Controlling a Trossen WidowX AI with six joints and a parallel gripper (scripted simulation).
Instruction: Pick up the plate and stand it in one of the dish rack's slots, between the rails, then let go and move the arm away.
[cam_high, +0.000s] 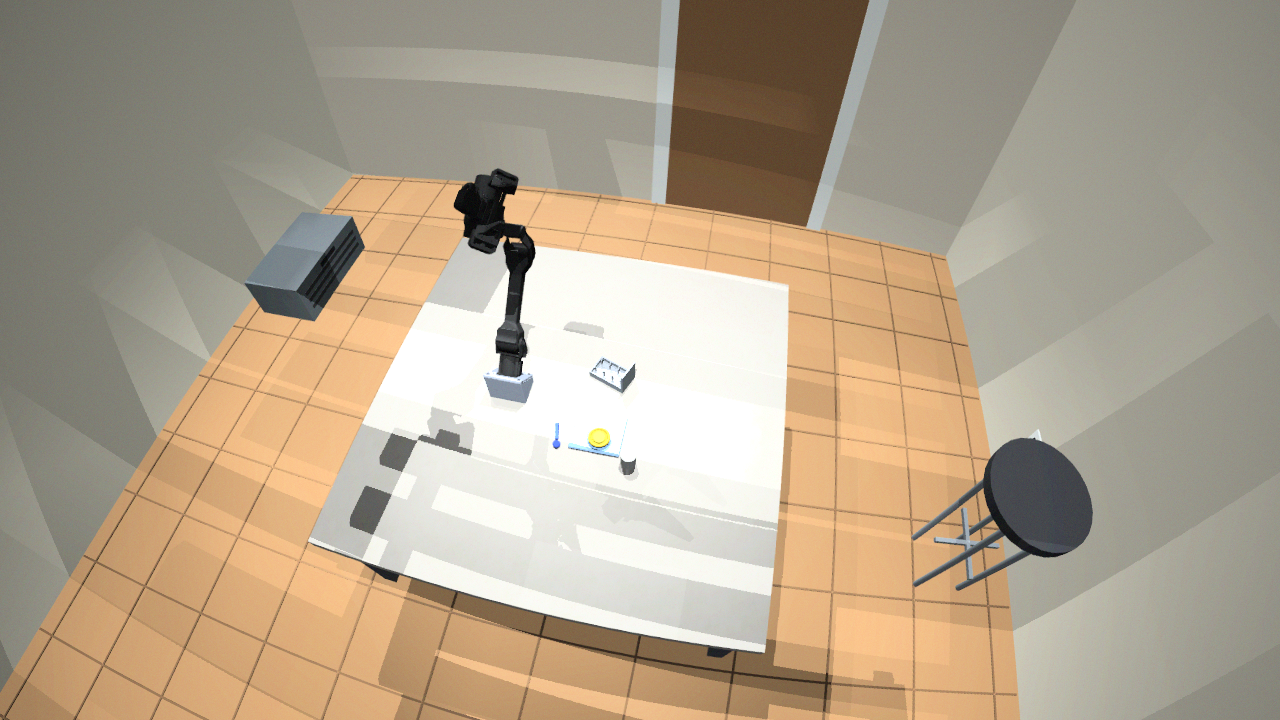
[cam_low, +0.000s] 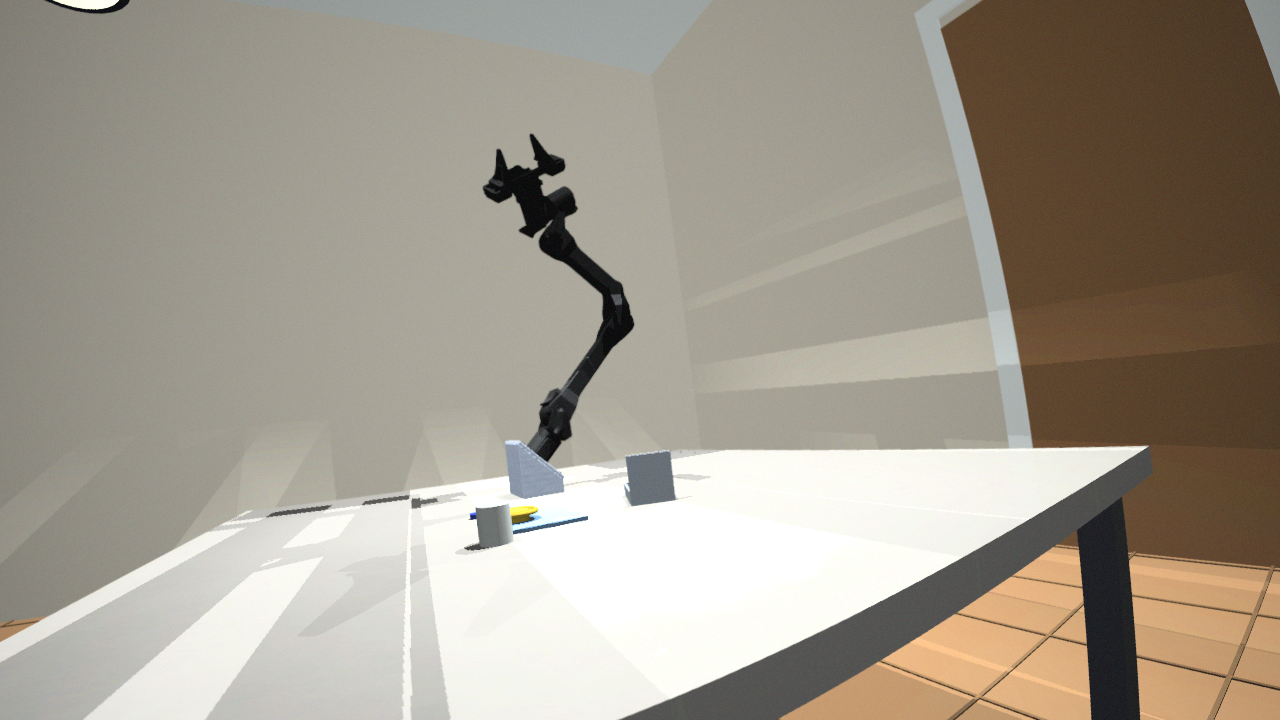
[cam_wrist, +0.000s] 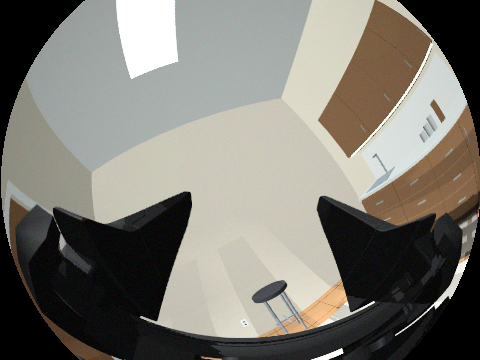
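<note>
My gripper tip is now 72 cm above the yellow plate, 19 cm short of it and 11 cm to the left of it. Also, from my gripper tip: grey dish rack 72 cm below, 19 cm ahead, 12 cm to the left; then light blue mat 74 cm below, 18 cm ahead, 9 cm to the right.
</note>
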